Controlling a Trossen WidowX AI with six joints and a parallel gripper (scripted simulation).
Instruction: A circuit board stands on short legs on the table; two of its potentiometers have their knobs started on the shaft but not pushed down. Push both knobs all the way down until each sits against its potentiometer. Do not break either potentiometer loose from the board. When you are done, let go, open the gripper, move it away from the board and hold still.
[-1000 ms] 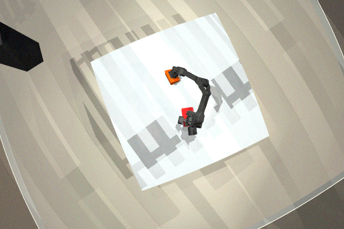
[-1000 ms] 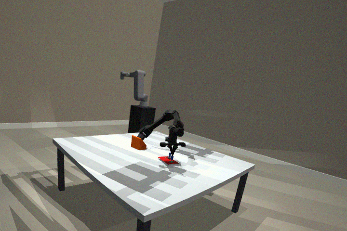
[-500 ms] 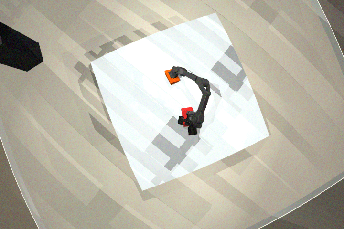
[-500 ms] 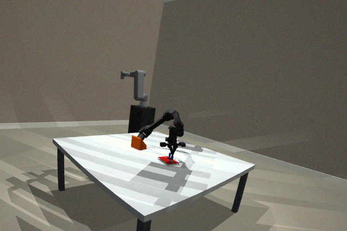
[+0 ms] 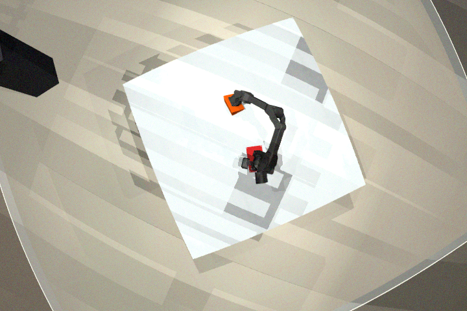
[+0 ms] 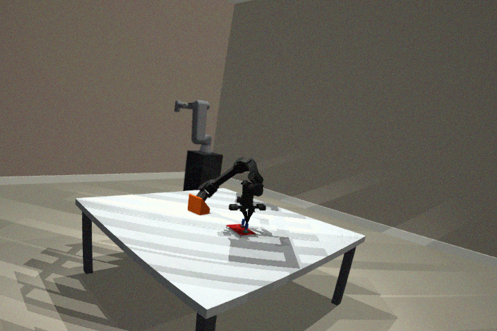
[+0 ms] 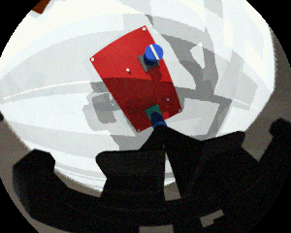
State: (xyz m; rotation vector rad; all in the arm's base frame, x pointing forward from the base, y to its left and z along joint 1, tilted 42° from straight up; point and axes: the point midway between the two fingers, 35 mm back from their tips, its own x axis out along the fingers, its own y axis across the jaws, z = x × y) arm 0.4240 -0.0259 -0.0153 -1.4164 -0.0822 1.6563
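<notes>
Now: gripper tip 3 cm above the green potentiometer.
</notes>
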